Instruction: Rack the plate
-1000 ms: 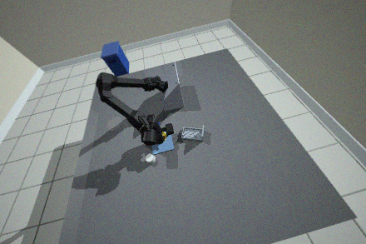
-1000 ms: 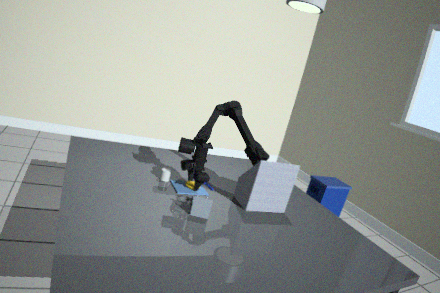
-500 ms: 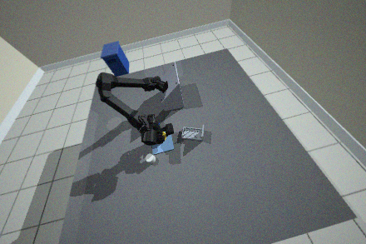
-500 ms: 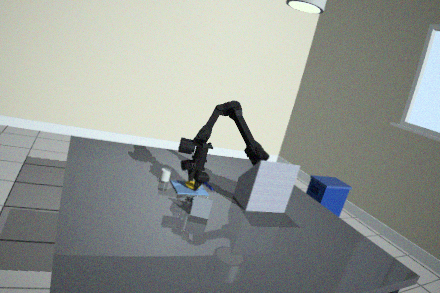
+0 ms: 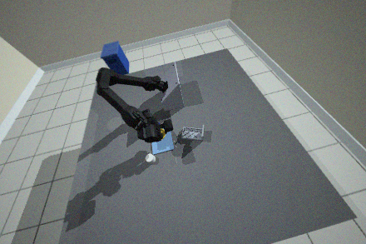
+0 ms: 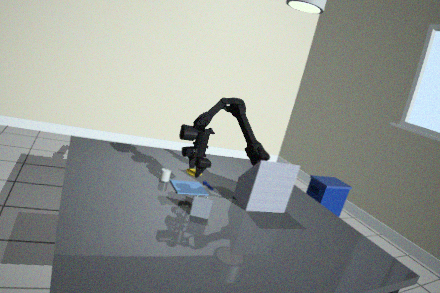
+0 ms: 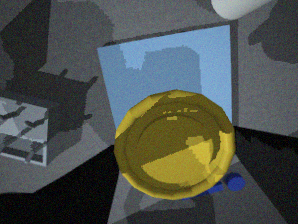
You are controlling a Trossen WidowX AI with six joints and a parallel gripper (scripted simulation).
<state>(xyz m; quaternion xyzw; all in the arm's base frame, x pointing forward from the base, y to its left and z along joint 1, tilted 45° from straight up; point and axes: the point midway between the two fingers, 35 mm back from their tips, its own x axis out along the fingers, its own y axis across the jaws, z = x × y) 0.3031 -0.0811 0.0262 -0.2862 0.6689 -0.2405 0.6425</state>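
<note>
Now: gripper tip 19 cm to the right of the grey dish rack, 5 cm above it and 1 cm short of it. The rest, counted from my gripper tip: white cup: 11 cm ahead, 7 cm to the right, 5 cm below; then yellow plate: 1 cm above; then blue utensil: 11 cm behind, 7 cm below, 6 cm to the right.
</note>
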